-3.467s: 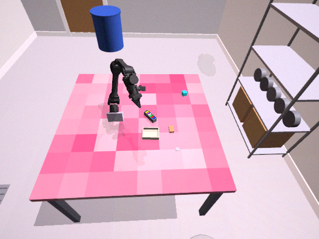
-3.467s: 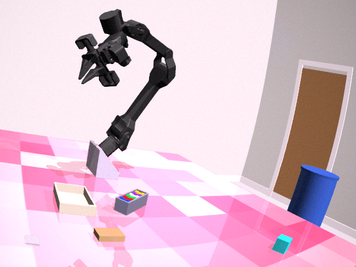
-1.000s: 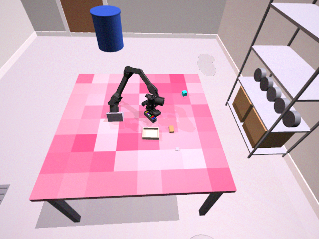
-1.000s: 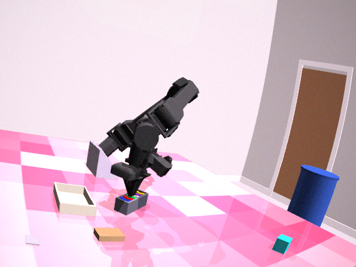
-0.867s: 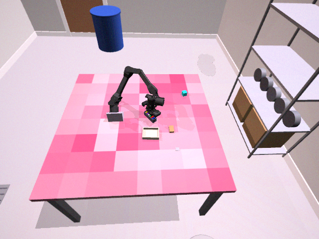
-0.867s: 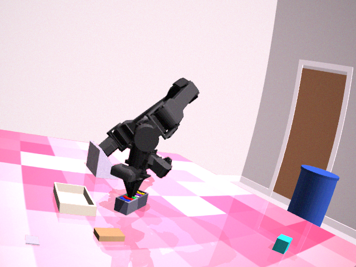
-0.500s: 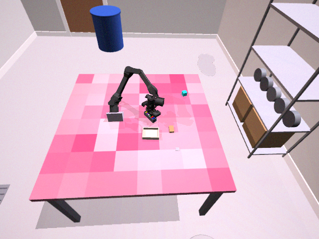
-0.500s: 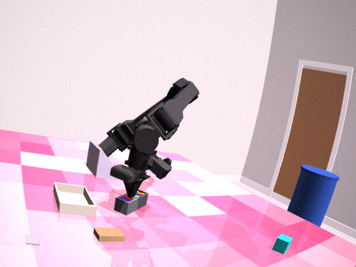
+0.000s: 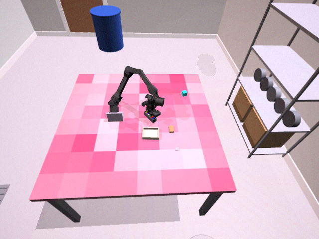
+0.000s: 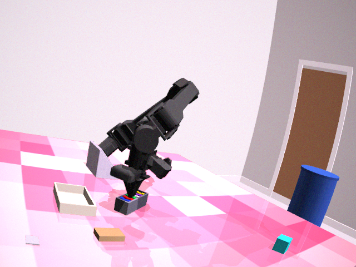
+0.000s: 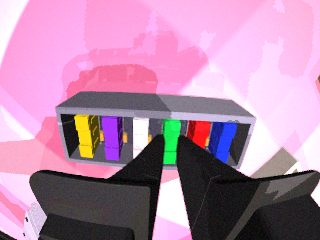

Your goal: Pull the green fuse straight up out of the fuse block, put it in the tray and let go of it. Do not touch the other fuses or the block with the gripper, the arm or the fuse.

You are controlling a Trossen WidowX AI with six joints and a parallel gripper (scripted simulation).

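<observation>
Right now my gripper tip is 17 cm to the left of the cream tray, 3 cm above it and 1 cm short of it. Also, from my gripper tip: green fuse: 1 cm below; then orange block: 17 cm ahead, 12 cm to the right, 3 cm below; then cyan cube: 33 cm to the left, 32 cm ahead, 2 cm below.
</observation>
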